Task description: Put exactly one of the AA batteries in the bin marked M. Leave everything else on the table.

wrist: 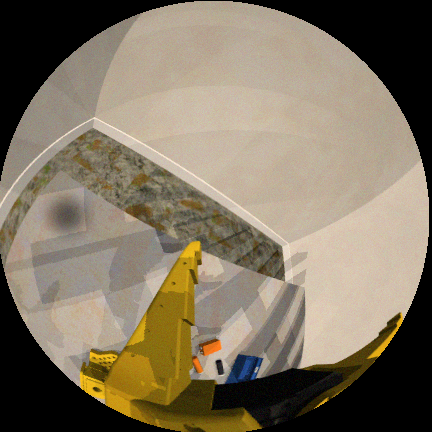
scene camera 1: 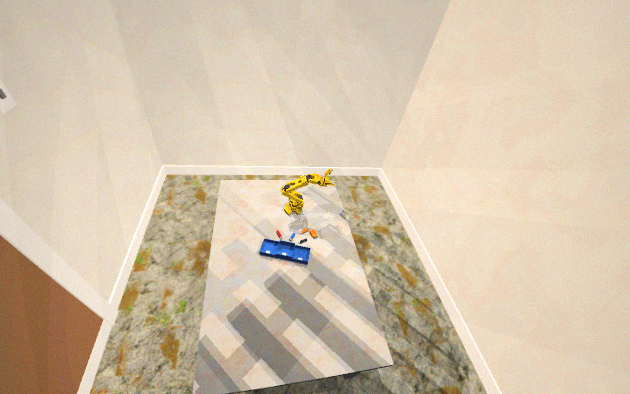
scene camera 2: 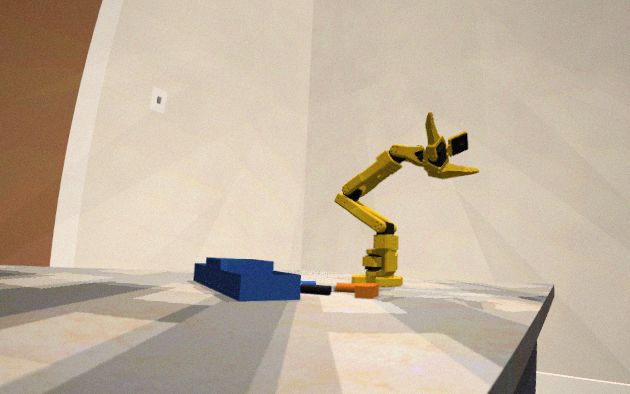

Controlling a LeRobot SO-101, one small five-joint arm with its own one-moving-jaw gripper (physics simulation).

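Where they show: hand, its tool point: [wrist: 200, 249] [scene camera 1: 334, 184] [scene camera 2: 476, 169]; arm's base, origin of its link: [scene camera 1: 293, 212].
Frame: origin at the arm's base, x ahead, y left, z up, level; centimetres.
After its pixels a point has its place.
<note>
My gripper [scene camera 1: 332, 178] @(y 21.6, x -0.7, z 21.9 cm) [scene camera 2: 454, 142] [wrist: 297, 279] is open and empty, its jaws wide apart, high above the table and away from the small things. Battery-like cylinders lie on the table: a red one [scene camera 1: 279, 233] @(y -9.6, x 16.6, z 1.4 cm), a blue one [scene camera 1: 292, 236] @(y -2.6, x 18.9, z 1.2 cm) [scene camera 2: 308, 283] @(y -1.6, x 18.0, z 1.0 cm), an orange one [scene camera 1: 305, 230] @(y 5.2, x 15.1, z 1.2 cm) [scene camera 2: 345, 287] @(y 4.5, x 15.9, z 0.8 cm) [wrist: 197, 364] @(y 5.1, x 14.8, z 1.4 cm) and a black one [scene camera 1: 303, 241] @(y 3.1, x 22.4, z 1.0 cm) [scene camera 2: 316, 289] @(y 3.7, x 22.2, z 0.8 cm) [wrist: 219, 367] @(y 3.3, x 21.2, z 1.3 cm). A blue three-part bin tray [scene camera 1: 292, 259] @(y -4.3, x 33.8, z 2.2 cm) [scene camera 2: 270, 287] @(y 4.6, x 32.4, z 1.6 cm) [wrist: 245, 367] @(y 0.4, x 31.8, z 0.7 cm) stands beside them. Its white labels are too small to read, so I cannot tell which bin is M.
An orange block [scene camera 1: 313, 233] @(y 9.4, x 17.8, z 1.7 cm) [scene camera 2: 367, 290] @(y 10.9, x 19.6, z 1.1 cm) [wrist: 210, 347] @(y 9.7, x 17.1, z 1.7 cm) lies beside the orange cylinder. The arm's base [scene camera 1: 293, 207] @(y -0.5, x 1.2, z 5.6 cm) [scene camera 2: 377, 280] @(y 2.9, x 2.6, z 1.2 cm) stands on the table [scene camera 1: 250, 210] @(y -25.4, x -2.1, z 0.0 cm) [scene camera 2: 175, 350] @(y 17.3, x 51.5, z 0.0 cm), behind the small things in the first scene view. The table's side edge is near the raised gripper.
</note>
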